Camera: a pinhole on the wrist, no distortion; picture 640 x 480 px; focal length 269.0 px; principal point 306.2 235.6 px. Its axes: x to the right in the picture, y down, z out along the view. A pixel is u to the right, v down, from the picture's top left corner.
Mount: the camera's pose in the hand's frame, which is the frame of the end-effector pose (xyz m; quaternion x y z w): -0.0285 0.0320 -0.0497 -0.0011 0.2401 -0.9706 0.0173
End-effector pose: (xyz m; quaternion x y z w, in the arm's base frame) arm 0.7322 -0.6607 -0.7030 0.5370 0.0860 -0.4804 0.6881
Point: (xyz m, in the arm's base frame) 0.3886 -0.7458 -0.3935
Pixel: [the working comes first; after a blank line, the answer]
In the camera's frame: 0.2997 -0.1136 0.3748

521 154
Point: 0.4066 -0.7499 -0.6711
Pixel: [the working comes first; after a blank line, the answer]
In the camera's frame: 0.1184 0.0962 0.3516

397 309
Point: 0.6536 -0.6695 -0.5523
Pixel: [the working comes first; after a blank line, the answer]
In the camera's frame: 0.1020 -0.0803 0.1277

521 66
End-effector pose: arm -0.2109 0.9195 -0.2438 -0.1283 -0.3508 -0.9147 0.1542
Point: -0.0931 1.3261 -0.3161
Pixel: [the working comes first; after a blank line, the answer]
In the camera's frame: 0.1917 0.1409 0.4028

434 330
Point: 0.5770 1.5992 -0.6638
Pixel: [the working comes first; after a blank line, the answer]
In the camera's frame: 0.9842 0.2407 0.4837

outside the picture
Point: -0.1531 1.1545 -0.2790
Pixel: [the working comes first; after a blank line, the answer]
In the camera's frame: 0.0874 0.0827 0.2609

396 321
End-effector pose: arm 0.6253 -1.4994 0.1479 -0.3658 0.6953 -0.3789 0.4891
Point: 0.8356 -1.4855 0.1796
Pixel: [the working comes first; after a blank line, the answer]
In the camera's frame: 0.0512 -0.0408 0.2515

361 192
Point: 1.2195 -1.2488 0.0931
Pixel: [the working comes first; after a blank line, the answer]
In the camera's frame: 0.3153 -0.3259 0.4963

477 59
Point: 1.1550 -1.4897 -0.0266
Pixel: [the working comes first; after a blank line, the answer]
In the camera's frame: 0.0387 -0.3267 0.5019

327 61
